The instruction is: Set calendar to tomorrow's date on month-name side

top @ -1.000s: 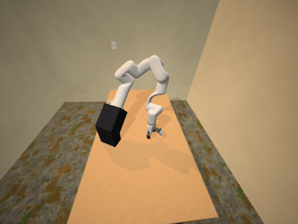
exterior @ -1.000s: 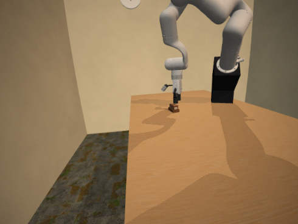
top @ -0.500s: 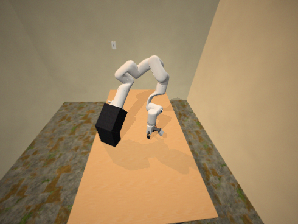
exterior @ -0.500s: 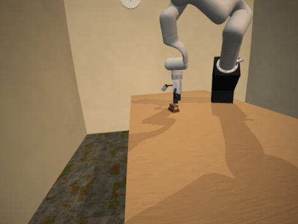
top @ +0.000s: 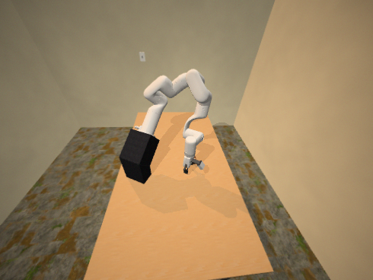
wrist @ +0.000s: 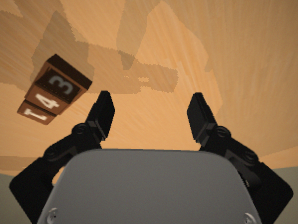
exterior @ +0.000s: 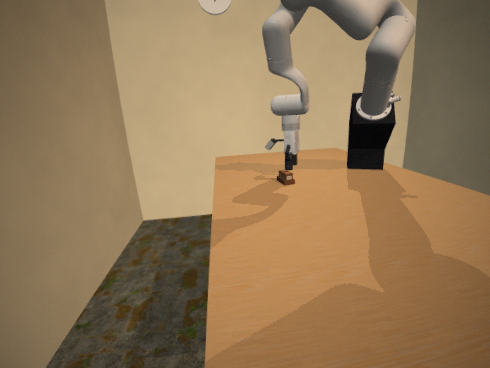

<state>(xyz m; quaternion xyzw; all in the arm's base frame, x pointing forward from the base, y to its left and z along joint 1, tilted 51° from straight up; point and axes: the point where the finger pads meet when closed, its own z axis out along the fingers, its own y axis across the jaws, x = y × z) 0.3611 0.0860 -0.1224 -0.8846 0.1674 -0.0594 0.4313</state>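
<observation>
The brown digit cube lies 30 mm ahead of my hand, 100 mm to the left of it and 10 mm below it.
</observation>
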